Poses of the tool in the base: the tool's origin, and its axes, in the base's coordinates. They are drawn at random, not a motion.
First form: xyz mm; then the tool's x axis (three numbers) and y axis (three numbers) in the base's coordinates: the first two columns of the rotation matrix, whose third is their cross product.
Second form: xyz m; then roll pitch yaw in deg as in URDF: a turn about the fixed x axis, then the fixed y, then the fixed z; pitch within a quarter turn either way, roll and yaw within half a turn. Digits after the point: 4 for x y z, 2 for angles.
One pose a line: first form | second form
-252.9 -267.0 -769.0 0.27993 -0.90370 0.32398 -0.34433 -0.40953 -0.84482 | -0.2529 -0.2670 -0.7690 -116.75 -18.90 -72.79
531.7 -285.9 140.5 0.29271 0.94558 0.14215 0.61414 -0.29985 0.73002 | 0.5317 -0.2859 0.1405 132.48 -8.17 72.80
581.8 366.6 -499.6 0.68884 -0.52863 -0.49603 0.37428 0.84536 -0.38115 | 0.5818 0.3666 -0.4996 -26.04 29.74 -37.50
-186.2 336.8 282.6 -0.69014 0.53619 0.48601 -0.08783 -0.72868 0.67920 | -0.1862 0.3368 0.2826 51.00 -29.08 142.16
